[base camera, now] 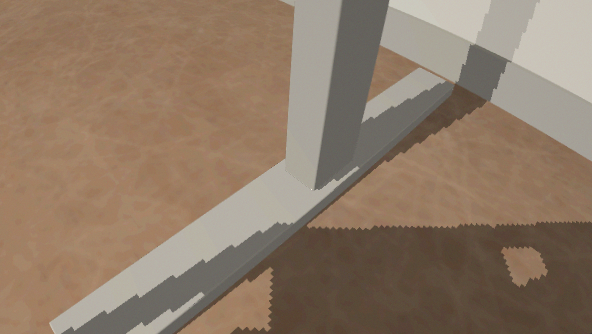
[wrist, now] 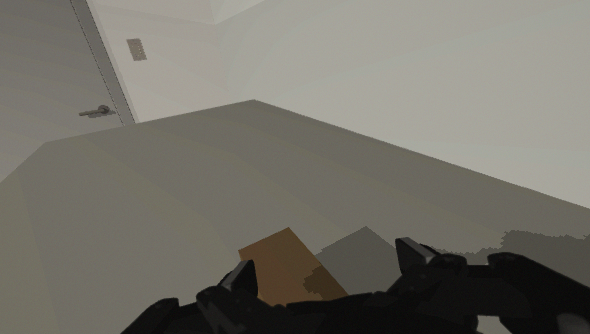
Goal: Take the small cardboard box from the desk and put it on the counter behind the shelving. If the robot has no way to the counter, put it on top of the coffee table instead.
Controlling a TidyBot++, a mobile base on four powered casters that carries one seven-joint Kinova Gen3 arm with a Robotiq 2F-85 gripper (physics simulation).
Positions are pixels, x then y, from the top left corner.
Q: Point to a pale wall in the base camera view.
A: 545,44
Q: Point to a grey desk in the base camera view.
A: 333,136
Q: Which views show the small brown cardboard box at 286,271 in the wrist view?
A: The wrist view only.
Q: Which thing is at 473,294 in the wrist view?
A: My gripper.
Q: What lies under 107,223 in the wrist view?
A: A grey desk.
